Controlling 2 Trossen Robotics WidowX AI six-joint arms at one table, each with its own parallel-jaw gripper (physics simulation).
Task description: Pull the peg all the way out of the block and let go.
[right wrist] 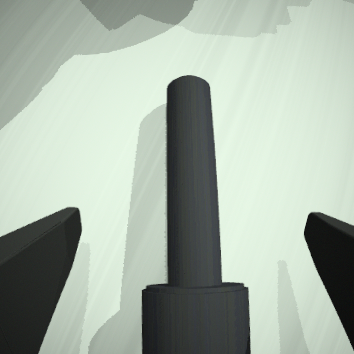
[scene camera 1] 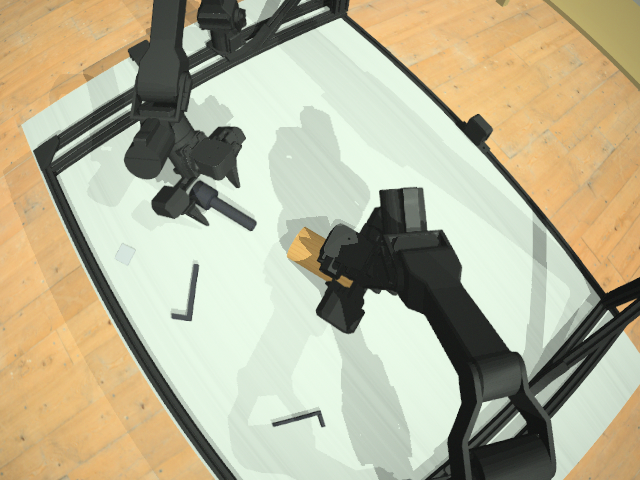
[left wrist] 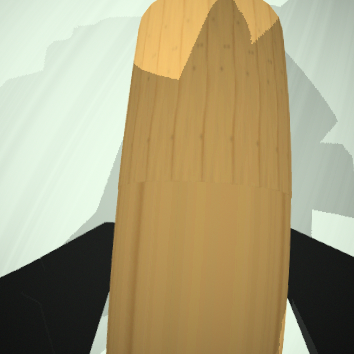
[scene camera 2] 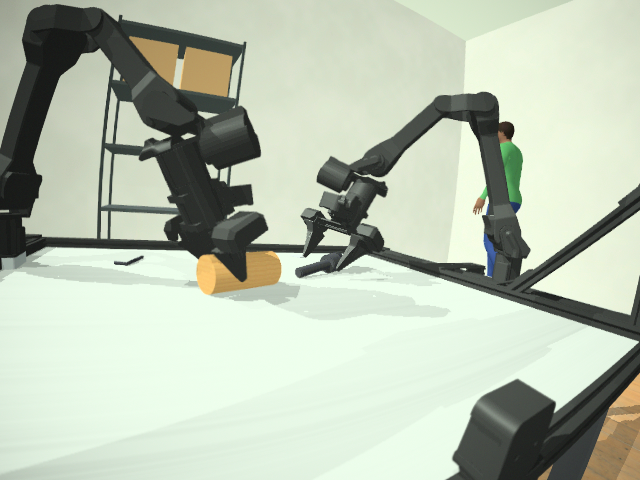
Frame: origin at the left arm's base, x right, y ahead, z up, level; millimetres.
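Seen in the pictures: left gripper, fingertip midpoint: (left wrist: 197, 237) (scene camera 2: 231, 277); right gripper, fingertip midpoint: (right wrist: 196, 222) (scene camera 1: 223, 206) (scene camera 2: 319, 263); left arm's base at its link origin: (scene camera 2: 0, 253); right arm's base at its link origin: (scene camera 1: 225, 43) (scene camera 2: 504, 282).
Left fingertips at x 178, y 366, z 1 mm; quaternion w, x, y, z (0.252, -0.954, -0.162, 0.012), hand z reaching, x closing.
Note:
Pixels of each thing's top centre, then the offset from my left fingertips to it. "*": a spot on its surface instead. Level surfaces: height alone.
- dark peg at its top centre: (right wrist: 211, 221) (scene camera 1: 221, 200) (scene camera 2: 321, 253) dx -72, dy +203, dz +22 mm
- wooden block at its top centre: (left wrist: 226, 176) (scene camera 1: 330, 255) (scene camera 2: 241, 253) dx -4, dy +14, dz +36 mm
- pale square at a spot on its surface: (scene camera 1: 125, 253) * dx -255, dy +258, dz -18 mm
- table at its surface level: dz -20 mm
- dark box-shaped device at a spot on its surface: (scene camera 2: 509, 428) (scene camera 1: 492, 130) * dx +410, dy -4, dz +30 mm
The dark peg (scene camera 1: 232, 212) (scene camera 2: 312, 268) (right wrist: 192, 185), with a thicker head, lies on or very close to the white table. It is fully outside the wooden block (scene camera 1: 305, 248) (scene camera 2: 267, 268) (left wrist: 205, 125), with a gap between its thin end and the block. My right gripper (scene camera 1: 223, 205) (scene camera 2: 322, 262) (right wrist: 196, 222) is open, its fingers apart on either side of the peg and not touching it. My left gripper (scene camera 1: 331, 271) (scene camera 2: 232, 269) (left wrist: 197, 237) is shut on the block, which lies sideways low at the table. Its far finger is hidden behind the block in scene camera 2.
Two dark L-shaped pieces (scene camera 1: 191, 294) (scene camera 1: 297, 417) and a pale square (scene camera 1: 125, 253) lie on the table (scene camera 1: 232, 289). A black frame rail (scene camera 1: 139, 351) borders it. A dark box-shaped device (scene camera 1: 478, 128) (scene camera 2: 509, 428) sits on another rail.

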